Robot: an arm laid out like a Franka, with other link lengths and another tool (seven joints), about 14 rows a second.
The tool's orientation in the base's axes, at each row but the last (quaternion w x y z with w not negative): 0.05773, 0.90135, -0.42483, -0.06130; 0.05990, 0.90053, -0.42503, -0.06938; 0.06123, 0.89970, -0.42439, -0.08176; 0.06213, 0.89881, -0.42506, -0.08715; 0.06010, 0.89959, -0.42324, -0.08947; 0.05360, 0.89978, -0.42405, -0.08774; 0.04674, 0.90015, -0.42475, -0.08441; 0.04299, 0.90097, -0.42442, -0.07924; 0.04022, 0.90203, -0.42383, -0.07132
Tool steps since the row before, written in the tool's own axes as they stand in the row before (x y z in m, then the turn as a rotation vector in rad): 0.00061, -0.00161, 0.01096, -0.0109, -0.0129, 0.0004; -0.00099, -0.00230, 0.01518, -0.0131, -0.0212, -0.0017; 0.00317, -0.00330, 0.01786, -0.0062, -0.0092, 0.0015; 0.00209, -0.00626, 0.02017, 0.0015, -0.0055, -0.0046; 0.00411, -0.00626, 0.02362, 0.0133, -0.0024, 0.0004; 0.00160, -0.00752, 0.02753, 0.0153, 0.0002, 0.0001; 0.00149, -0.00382, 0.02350, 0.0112, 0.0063, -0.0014; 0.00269, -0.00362, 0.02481, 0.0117, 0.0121, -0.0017; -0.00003, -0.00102, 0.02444, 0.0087, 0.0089, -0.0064
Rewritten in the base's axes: -0.00014, -0.00002, -0.01109, 0.0028, 0.0166, -0.0017; -0.00155, 0.00148, -0.01524, 0.0081, 0.0236, -0.0009; 0.00092, -0.00109, -0.01838, 0.0028, 0.0106, -0.0025; 0.00179, 0.00157, -0.02109, 0.0060, 0.0025, 0.0033; 0.00227, 0.00003, -0.02467, 0.0100, -0.0088, -0.0023; 0.00107, 0.00293, -0.02841, 0.0094, -0.0119, -0.0018; -0.00068, 0.00098, -0.02383, 0.0025, -0.0126, 0.0011; -0.00002, -0.00003, -0.02522, -0.0015, -0.0167, 0.0022; -0.00322, 0.00038, -0.02425, -0.0002, -0.0123, 0.0067
